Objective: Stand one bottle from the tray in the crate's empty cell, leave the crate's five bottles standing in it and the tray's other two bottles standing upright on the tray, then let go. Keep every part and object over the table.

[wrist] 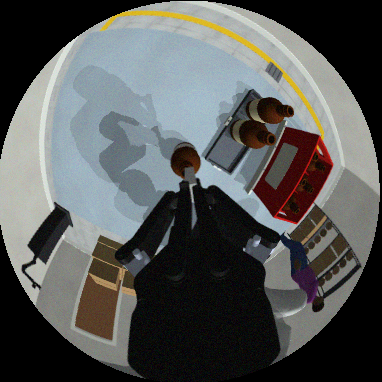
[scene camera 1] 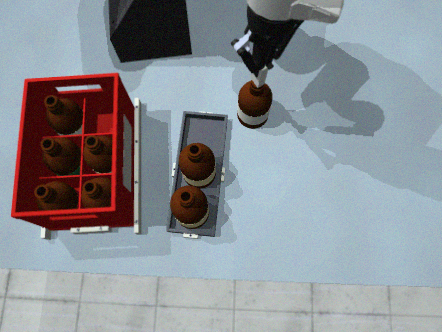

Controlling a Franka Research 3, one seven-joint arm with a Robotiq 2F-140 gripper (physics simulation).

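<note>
A brown bottle (scene camera 1: 254,104) (wrist: 185,159) with a white label stands on the table, right of the tray's back end in the scene view. My gripper (scene camera 1: 260,77) (wrist: 189,173) is shut with nothing between its fingers; the fingertips are at the bottle's neck and hide part of it. The grey tray (scene camera 1: 206,131) (wrist: 223,154) holds two upright brown bottles, one (scene camera 1: 197,164) (wrist: 252,134) near its middle and one (scene camera 1: 189,205) (wrist: 266,110) at its front. The red crate (scene camera 1: 125,150) (wrist: 285,200) holds five bottles; its back right cell is empty in the scene view.
A white rail (scene camera 1: 137,165) runs along the crate's right side, between crate and tray. A black block (scene camera 1: 152,32) stands behind the crate. White brackets (scene camera 1: 90,230) sit at the crate's front. The table's front edge borders a tiled floor (scene camera 1: 200,305).
</note>
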